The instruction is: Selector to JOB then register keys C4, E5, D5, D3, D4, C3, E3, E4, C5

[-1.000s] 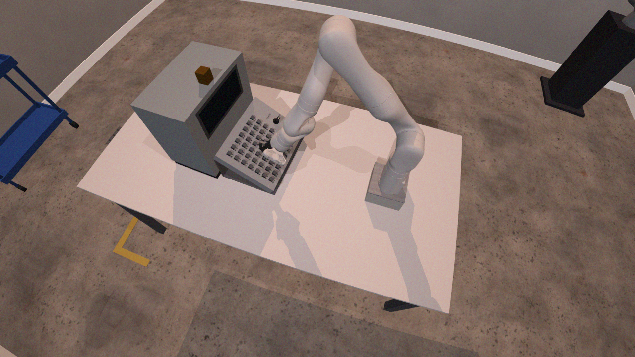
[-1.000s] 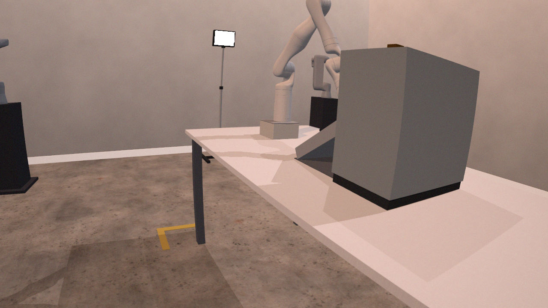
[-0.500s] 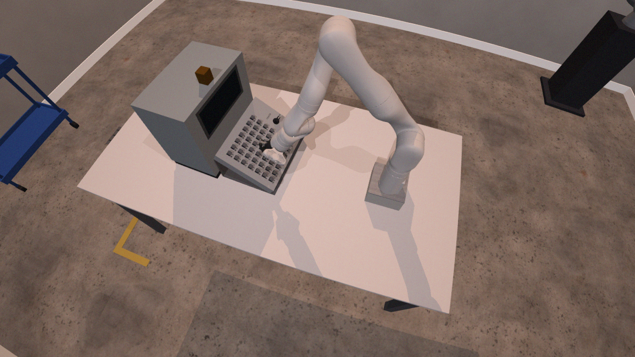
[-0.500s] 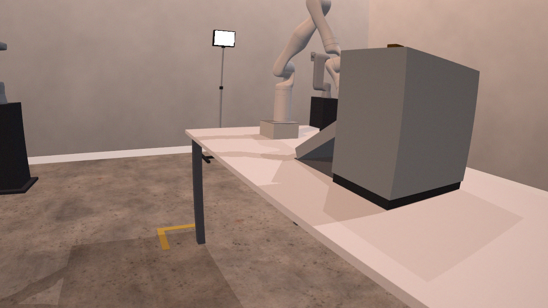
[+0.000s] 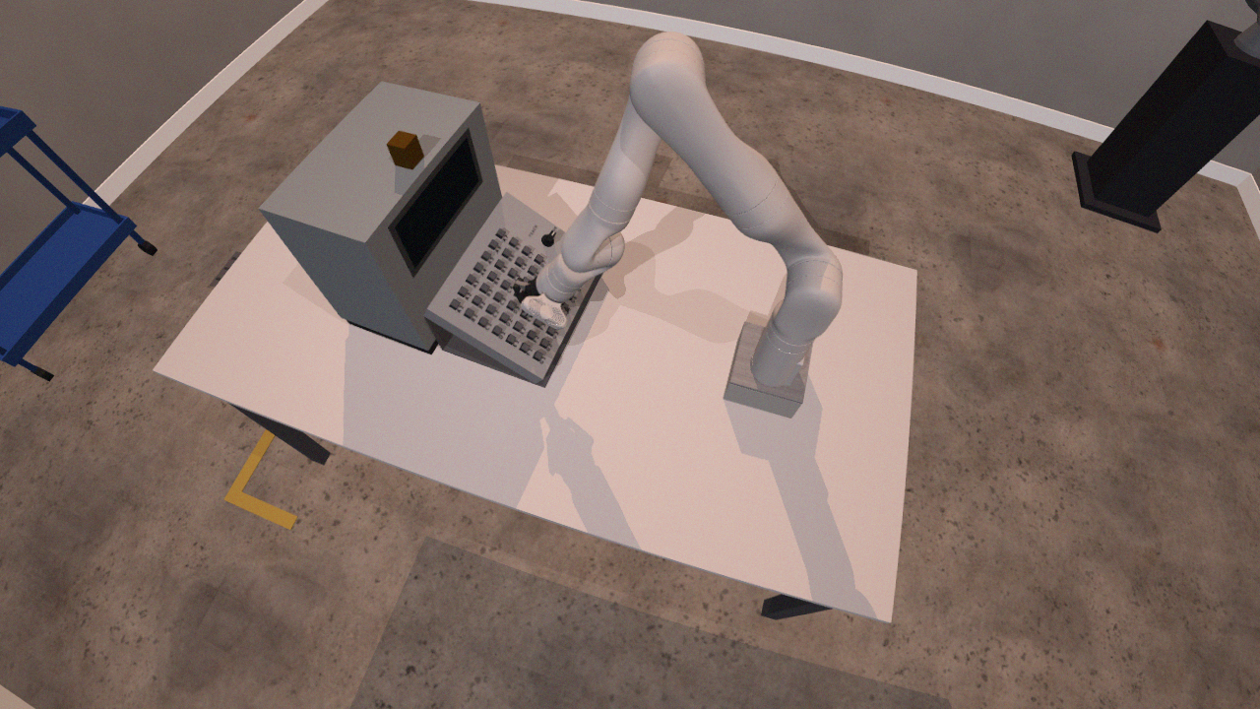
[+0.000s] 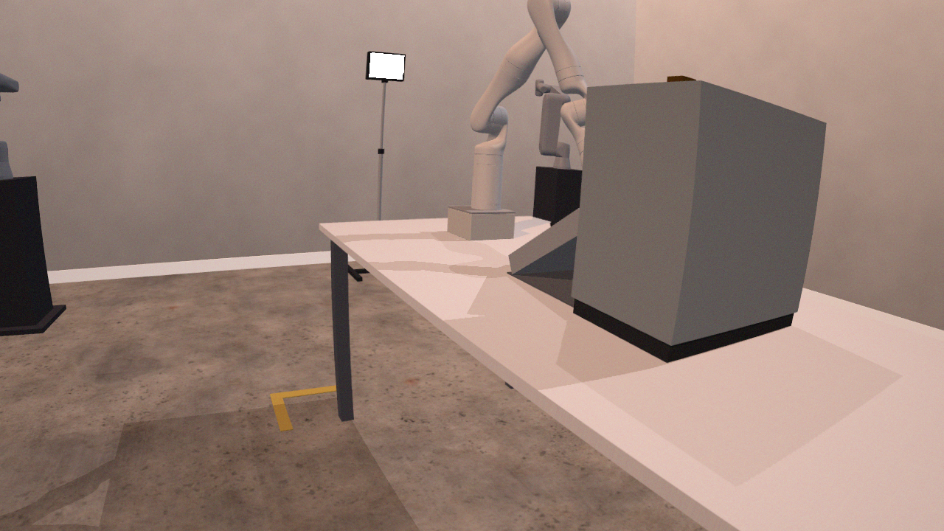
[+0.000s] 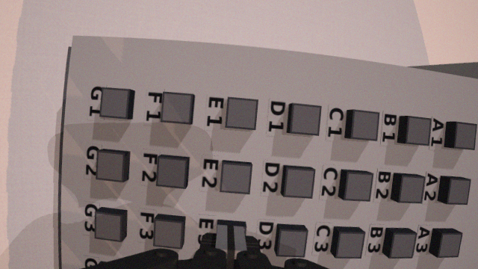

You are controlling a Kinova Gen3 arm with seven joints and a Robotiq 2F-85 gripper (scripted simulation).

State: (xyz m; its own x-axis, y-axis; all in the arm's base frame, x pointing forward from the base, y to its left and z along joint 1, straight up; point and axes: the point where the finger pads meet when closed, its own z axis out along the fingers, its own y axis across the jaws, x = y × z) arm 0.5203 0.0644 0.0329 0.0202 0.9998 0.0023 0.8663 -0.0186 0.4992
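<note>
My hand is 1 cm short of the key E3 and 2 cm above it. Also, from my hand: key E5 (1 cm ahead, 7 cm to the right, 2 cm below); then key C3 (7 cm ahead, 1 cm above); then key D3 (4 cm ahead, 1 cm below).
</note>
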